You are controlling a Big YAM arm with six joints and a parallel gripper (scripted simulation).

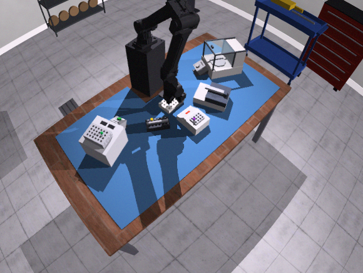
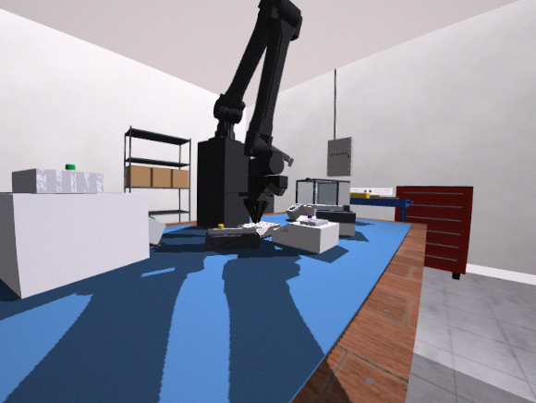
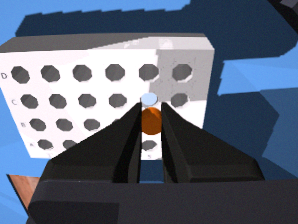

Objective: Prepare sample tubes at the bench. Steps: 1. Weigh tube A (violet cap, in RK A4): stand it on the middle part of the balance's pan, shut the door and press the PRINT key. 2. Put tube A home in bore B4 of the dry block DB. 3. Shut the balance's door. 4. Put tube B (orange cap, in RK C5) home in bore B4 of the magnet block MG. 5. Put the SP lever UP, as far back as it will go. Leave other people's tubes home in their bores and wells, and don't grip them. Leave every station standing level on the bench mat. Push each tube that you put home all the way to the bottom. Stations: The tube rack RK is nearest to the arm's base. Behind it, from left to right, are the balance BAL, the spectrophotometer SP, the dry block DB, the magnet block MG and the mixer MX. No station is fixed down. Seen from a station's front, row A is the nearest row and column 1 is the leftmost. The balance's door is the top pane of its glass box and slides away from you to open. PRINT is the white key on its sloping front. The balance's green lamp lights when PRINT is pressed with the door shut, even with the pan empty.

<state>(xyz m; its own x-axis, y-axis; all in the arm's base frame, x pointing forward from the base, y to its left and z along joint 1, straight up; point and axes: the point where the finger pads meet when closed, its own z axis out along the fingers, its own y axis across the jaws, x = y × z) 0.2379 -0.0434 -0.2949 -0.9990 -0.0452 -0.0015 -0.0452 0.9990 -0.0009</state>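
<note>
My hand is 10 mm past the tube rack RK, 30 mm to the right of it and 30 mm above it. Also, from my hand: magnet block MG (50 mm ahead, 140 mm to the right, 30 mm below); dry block (170 mm ahead, 20 mm to the left, 20 mm below); yellow-capped tube (20 mm ahead, 150 mm to the right, 20 mm below).
</note>
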